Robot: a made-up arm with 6 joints.
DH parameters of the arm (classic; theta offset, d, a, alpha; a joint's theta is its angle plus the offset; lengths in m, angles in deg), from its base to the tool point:
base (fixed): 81.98 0 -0.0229 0
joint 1: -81.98 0.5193 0.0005 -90
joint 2: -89.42 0 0.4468 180
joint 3: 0.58 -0.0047 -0.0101 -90
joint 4: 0 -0.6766 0.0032 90
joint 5: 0 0.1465 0.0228 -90
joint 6: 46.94 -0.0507 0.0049 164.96
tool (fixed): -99.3 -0.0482 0 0
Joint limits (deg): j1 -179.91..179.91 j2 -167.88..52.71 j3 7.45..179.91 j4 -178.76..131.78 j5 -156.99..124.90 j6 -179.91..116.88
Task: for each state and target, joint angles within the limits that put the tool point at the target. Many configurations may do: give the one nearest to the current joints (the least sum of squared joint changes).
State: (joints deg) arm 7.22 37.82 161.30 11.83 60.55 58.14
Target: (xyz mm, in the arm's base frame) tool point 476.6 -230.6 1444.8
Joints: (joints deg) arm -7.97 51.99 128.21 3.93 59.80 58.95
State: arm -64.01 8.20 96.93 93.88 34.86 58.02
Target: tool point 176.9 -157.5 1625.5
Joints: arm -49.99 17.83 90.63 103.39 34.64 58.05
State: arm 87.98 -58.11 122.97 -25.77 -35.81 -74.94
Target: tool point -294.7 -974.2 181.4
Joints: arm 65.28 -78.34 142.87 -22.44 -34.92 -74.58
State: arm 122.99 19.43 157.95 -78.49 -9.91 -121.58
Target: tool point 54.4 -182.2 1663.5
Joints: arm 106.13 -0.43 116.30 -95.92 -33.05 -124.11
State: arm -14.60 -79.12 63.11 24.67 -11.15 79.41
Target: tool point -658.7 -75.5 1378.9
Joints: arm -6.88 -60.21 47.46 20.98 -11.16 79.28
